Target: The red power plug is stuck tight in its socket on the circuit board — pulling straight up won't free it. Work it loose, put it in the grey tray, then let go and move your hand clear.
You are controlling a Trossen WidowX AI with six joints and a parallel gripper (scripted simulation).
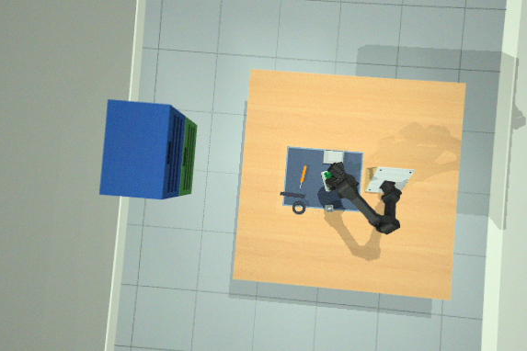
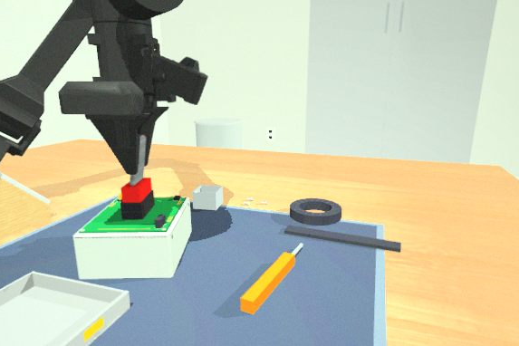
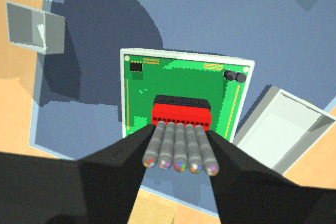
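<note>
The red power plug is 2 cm below my gripper tip. From my gripper tip the other things lie so: blue mat (10 cm below, 5 cm ahead); then dark flat bar (22 cm ahead, 13 cm to the left, 10 cm below).
</note>
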